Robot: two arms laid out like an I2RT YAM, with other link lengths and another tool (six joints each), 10 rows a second.
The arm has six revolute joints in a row. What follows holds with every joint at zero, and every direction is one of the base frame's. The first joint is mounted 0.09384 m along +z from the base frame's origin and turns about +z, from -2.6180 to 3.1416 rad. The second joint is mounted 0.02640 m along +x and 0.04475 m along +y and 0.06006 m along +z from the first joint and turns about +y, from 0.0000 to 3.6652 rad. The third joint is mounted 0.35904 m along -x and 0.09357 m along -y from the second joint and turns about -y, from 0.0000 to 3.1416 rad. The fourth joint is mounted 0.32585 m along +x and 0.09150 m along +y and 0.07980 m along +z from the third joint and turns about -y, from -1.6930 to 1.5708 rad. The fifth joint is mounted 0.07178 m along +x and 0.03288 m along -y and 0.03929 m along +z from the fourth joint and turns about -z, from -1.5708 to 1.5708 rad. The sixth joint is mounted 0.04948 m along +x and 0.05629 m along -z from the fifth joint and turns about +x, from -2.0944 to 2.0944 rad. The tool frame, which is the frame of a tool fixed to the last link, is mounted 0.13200 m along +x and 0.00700 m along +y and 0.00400 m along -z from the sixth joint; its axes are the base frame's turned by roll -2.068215, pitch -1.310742 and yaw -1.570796 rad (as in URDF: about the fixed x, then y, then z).
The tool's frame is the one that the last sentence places.
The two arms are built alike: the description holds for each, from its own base.
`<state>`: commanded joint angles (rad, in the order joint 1, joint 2, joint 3, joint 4, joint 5, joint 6); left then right.
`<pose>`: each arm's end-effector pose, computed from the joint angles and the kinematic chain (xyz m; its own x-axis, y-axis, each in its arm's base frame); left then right.
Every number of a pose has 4 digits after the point.
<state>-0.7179 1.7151 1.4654 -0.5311 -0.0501 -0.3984 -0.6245 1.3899 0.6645 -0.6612 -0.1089 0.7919</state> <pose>0.4499 -0.3614 0.3115 0.6120 -0.3516 0.7084 -0.7550 -0.5266 0.3908 0.2571 -0.1394 0.1008 -0.0952 -0.9955 -0.0020 -0.9557 0.0909 0.2800</pose>
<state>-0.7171 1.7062 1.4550 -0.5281 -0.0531 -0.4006 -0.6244 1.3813 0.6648 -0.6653 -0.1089 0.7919</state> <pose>0.4484 -0.3587 0.3117 0.6124 -0.3484 0.7096 -0.7532 -0.5297 0.3900 0.2567 -0.1391 0.1030 -0.0951 -0.9955 0.0005 -0.9568 0.0916 0.2760</pose>
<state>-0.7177 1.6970 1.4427 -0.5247 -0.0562 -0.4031 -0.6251 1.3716 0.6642 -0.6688 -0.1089 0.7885</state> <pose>0.4460 -0.3564 0.3111 0.6132 -0.3464 0.7100 -0.7517 -0.5322 0.3895 0.2561 -0.1389 0.1053 -0.0925 -0.9957 0.0040 -0.9582 0.0902 0.2713</pose>
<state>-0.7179 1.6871 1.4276 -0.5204 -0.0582 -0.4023 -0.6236 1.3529 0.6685 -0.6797 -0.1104 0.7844</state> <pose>0.4434 -0.3537 0.3097 0.6130 -0.3474 0.7096 -0.7515 -0.5335 0.3880 0.2563 -0.1381 0.1113 -0.0868 -0.9962 0.0099 -0.9616 0.0864 0.2606</pose>
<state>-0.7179 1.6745 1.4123 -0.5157 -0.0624 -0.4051 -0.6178 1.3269 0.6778 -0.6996 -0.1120 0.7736</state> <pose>0.4407 -0.3504 0.3097 0.6131 -0.3439 0.7112 -0.7498 -0.5370 0.3866 0.2569 -0.1361 0.1205 -0.0705 -0.9973 0.0190 -0.9662 0.0730 0.2472</pose>
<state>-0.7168 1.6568 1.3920 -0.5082 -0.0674 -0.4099 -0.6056 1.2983 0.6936 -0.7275 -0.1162 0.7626</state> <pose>0.4376 -0.3457 0.3102 0.6130 -0.3366 0.7148 -0.7470 -0.5417 0.3855 0.2587 -0.1322 0.1325 -0.0471 -0.9985 0.0270 -0.9714 0.0520 0.2317</pose>
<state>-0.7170 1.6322 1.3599 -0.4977 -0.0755 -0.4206 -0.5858 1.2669 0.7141 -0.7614 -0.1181 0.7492</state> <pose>0.4320 -0.3392 0.3089 0.6162 -0.3257 0.7171 -0.7404 -0.5499 0.3865 0.2609 -0.1263 0.1466 -0.0144 -0.9991 0.0387 -0.9761 0.0225 0.2162</pose>
